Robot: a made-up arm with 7 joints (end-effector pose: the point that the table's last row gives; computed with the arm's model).
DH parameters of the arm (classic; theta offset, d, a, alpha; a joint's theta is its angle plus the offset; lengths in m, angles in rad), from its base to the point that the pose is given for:
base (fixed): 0 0.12 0 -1.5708
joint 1: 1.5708 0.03 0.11 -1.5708
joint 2: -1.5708 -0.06 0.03 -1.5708
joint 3: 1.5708 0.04 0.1 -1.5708
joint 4: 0 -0.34 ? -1.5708
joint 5: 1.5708 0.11 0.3 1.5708
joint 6: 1.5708 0 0.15 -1.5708
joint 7: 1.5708 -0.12 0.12 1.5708
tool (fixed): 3.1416 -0.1 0 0
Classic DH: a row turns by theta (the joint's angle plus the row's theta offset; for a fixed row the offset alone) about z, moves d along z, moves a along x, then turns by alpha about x.
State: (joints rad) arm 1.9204 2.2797 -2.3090 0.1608 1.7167 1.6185 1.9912
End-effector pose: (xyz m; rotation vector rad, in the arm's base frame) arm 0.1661 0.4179 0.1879 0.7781 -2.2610 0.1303
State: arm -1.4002 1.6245 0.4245 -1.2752 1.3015 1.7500 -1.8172
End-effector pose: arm 0.3538 0.0995 0.4632 0.9304 0.9925 1.1781
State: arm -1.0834 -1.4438 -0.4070 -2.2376 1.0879 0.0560 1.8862
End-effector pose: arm -0.5209 -0.0008 0.6624 1.7316 0.0249 1.3229
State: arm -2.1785 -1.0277 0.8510 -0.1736 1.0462 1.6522 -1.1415
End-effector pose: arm -0.2867 -0.0196 0.1833 -0.4643 -0.0305 2.7485
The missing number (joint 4, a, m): -0.06
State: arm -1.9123 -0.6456 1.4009 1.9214 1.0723 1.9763 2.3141
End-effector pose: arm -0.0282 0.2628 0.7343 -0.8017 1.3993 -0.0471
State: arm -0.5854 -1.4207 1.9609 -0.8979 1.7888 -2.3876 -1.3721
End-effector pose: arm 0.1634 -0.1165 0.4019 0.1102 1.0157 -0.2017
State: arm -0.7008 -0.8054 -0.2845 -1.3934 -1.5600 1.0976 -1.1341
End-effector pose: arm 0.0790 0.5153 0.5465 1.1819 1.0653 -0.3272
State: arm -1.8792 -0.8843 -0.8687 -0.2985 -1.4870 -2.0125 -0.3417
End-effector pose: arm -0.2246 0.5432 -0.0709 -0.6448 -0.6222 -1.2024
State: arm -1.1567 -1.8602 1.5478 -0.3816 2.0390 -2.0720 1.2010
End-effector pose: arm 0.0659 -0.1032 0.4517 0.2270 -2.7439 -0.3740
